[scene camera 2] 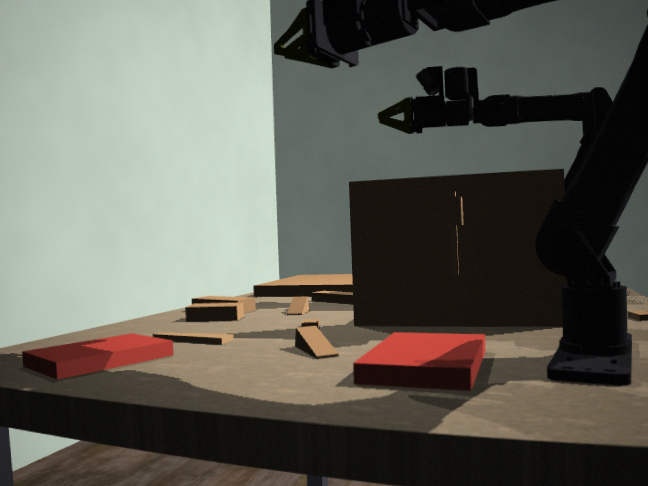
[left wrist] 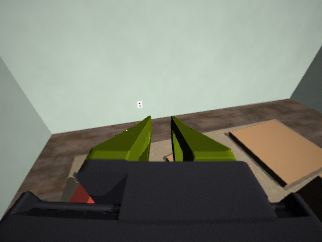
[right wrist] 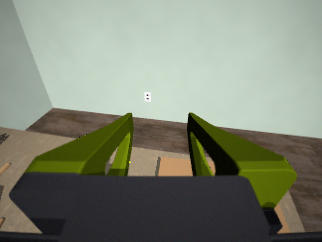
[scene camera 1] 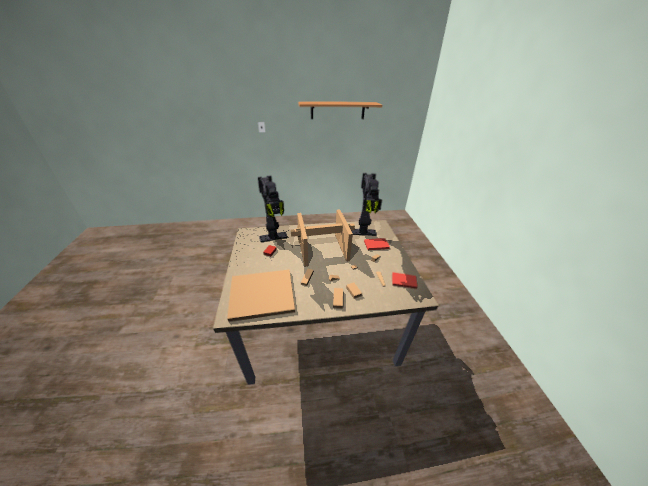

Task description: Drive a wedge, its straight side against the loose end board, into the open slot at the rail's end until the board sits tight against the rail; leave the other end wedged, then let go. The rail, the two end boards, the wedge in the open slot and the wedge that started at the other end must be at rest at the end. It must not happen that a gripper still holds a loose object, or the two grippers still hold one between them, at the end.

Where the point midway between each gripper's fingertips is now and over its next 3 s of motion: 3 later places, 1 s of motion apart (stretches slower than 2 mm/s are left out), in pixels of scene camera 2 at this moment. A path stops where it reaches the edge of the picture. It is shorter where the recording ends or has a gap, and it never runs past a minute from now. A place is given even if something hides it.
The left gripper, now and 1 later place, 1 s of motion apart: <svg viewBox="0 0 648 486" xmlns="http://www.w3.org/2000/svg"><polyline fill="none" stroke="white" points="279,51 274,43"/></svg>
The right gripper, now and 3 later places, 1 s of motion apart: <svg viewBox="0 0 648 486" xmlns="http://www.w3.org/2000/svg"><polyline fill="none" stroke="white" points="378,118 389,154 450,186 460,192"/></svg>
